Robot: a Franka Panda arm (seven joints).
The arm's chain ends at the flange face. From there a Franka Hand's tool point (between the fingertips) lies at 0.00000 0.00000 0.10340 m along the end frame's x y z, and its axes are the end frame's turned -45 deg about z.
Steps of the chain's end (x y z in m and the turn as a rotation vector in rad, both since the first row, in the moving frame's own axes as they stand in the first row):
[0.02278 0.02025 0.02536 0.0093 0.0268 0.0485]
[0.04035 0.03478 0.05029 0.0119 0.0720 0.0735]
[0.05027 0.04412 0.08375 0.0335 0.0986 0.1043]
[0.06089 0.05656 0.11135 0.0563 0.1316 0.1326]
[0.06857 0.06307 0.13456 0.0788 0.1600 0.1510]
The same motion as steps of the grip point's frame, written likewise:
[0.00440 0.03177 0.02532 -0.0124 0.0255 0.0485]
[0.00990 0.05774 0.05001 -0.0425 0.0593 0.0735]
[0.01372 0.07199 0.08319 -0.0460 0.0934 0.1043]
[0.01635 0.08943 0.11029 -0.0532 0.1329 0.1326]
[0.02074 0.10028 0.13292 -0.0574 0.1689 0.1510]

